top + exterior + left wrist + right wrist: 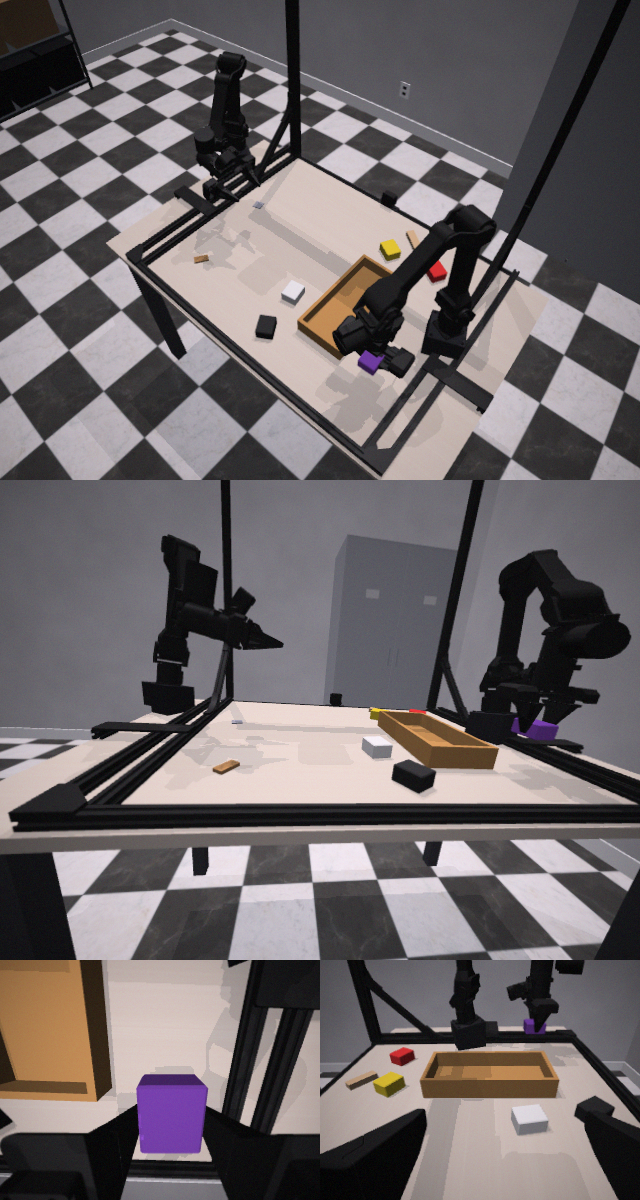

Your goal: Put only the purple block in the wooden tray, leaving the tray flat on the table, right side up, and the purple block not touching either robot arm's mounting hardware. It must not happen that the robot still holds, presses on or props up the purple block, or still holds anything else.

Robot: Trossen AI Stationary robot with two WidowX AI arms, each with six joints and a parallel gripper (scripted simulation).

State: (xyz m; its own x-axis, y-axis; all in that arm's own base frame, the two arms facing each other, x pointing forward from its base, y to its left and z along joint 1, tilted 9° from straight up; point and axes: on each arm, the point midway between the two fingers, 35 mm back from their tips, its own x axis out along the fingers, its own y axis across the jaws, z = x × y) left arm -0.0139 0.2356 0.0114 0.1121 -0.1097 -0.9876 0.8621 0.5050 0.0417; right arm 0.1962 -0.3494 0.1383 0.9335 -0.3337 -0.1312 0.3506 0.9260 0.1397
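The wooden tray is 110 mm behind my left hand, 180 mm to the right of it and 110 mm below it. From my left hand the other things lie so: white block (10 mm behind, 320 mm to the right, 100 mm below); then purple block (30 mm below); then black block (120 mm ahead, 280 mm to the right, 100 mm below).
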